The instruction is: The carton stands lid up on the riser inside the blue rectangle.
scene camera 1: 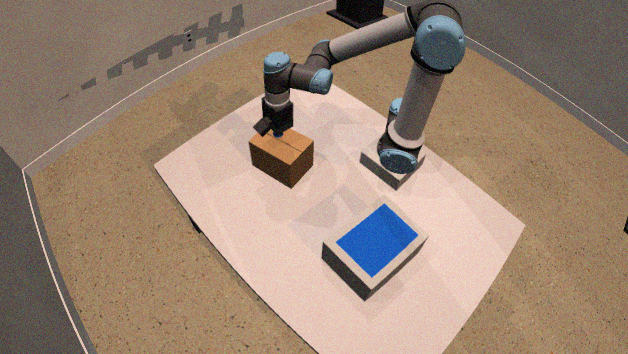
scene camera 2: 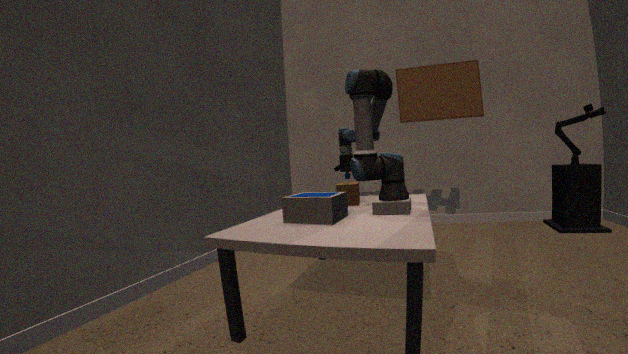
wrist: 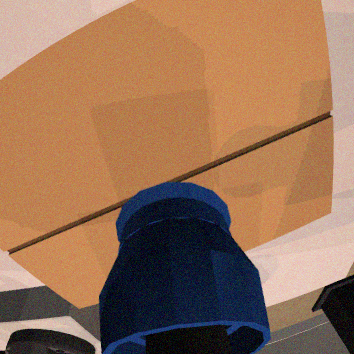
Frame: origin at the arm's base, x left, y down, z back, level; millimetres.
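Seen in the pictures: hand at its tool point: (scene camera 2: 347, 178) (wrist: 174, 231); arm's base at its link origin: (scene camera 2: 393, 199) (wrist: 52, 346).
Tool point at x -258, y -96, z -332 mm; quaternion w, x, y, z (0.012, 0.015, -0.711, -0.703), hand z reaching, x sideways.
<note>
Pixels of each thing's top centre, then the offset from my tool point to it. Level surfaces: height alone.
- brown carton at its top centre: (wrist: 149, 191) (scene camera 1: 280, 140) (scene camera 2: 347, 183) dz +3, dx +8, dy +30 mm
- grey riser at its top centre: (scene camera 1: 378, 238) (scene camera 2: 314, 194) dz -2, dx +475, dy +40 mm
- blue rectangle at its top centre: (scene camera 1: 378, 238) (scene camera 2: 314, 194) dz -2, dx +475, dy +40 mm
- pale table at its surface level: dy +160 mm
A brown carton (scene camera 1: 281, 159) (scene camera 2: 347, 195) (wrist: 150, 125) stands upright on the table, with a dark seam across its top face. My gripper's blue suction cup (scene camera 1: 278, 134) (scene camera 2: 347, 176) (wrist: 175, 210) points down over the carton's top, near the seam. In scene camera 2 a small gap shows between cup and carton, so the cup is open and holds nothing. The cup hides part of the top in the wrist view. A grey riser (scene camera 1: 345, 267) (scene camera 2: 307, 210) stands apart from the carton. It bears a blue rectangle (scene camera 1: 376, 240) (scene camera 2: 315, 195) with no object on it.
My arm's base block (scene camera 1: 380, 172) (scene camera 2: 391, 207) stands on the pale table (scene camera 1: 240, 220) (scene camera 2: 320, 240), to one side of carton and riser. A black pedestal (scene camera 1: 360, 11) (scene camera 2: 576, 197) with a dark arm stands on the floor. A brown board (scene camera 2: 440, 91) hangs on the wall.
</note>
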